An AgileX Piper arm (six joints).
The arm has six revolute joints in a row. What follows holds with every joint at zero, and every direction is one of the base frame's.
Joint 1 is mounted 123 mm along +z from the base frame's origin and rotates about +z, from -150 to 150 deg.
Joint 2 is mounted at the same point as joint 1 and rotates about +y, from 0 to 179.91 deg.
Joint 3 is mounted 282.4 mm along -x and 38.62 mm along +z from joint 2 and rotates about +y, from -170 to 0 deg.
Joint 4 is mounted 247.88 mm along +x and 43.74 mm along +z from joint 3 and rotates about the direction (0.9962, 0, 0.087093), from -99.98 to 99.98 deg.
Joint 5 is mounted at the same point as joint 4 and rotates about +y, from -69.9 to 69.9 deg.
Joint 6 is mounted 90.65 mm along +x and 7.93 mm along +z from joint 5 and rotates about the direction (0.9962, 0, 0.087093), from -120 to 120 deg.
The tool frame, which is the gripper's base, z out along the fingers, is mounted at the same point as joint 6; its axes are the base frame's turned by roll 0, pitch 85.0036 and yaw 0 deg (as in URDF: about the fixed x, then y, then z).
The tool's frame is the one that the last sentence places.
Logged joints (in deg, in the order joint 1, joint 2, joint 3, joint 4, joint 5, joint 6), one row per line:
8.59, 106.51, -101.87, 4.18, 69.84, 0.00
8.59, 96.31, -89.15, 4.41, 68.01, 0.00
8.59, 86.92, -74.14, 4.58, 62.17, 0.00
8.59, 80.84, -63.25, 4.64, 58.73, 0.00
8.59, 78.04, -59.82, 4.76, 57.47, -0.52
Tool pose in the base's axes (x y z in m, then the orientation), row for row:
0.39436, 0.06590, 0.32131, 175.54, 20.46, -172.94
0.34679, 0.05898, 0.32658, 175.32, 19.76, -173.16
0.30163, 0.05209, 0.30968, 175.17, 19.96, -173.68
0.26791, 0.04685, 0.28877, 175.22, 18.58, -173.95
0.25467, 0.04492, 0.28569, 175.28, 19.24, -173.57
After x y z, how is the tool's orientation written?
As angles about the fixed x, y, z axes (roll, pitch, yaw), in degrees.
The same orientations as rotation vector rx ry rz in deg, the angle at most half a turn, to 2 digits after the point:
-10.95, 159.29, 7.98
-10.71, 160.00, 8.21
-10.01, 159.83, 8.30
-9.62, 161.22, 8.13
-10.14, 160.55, 8.15

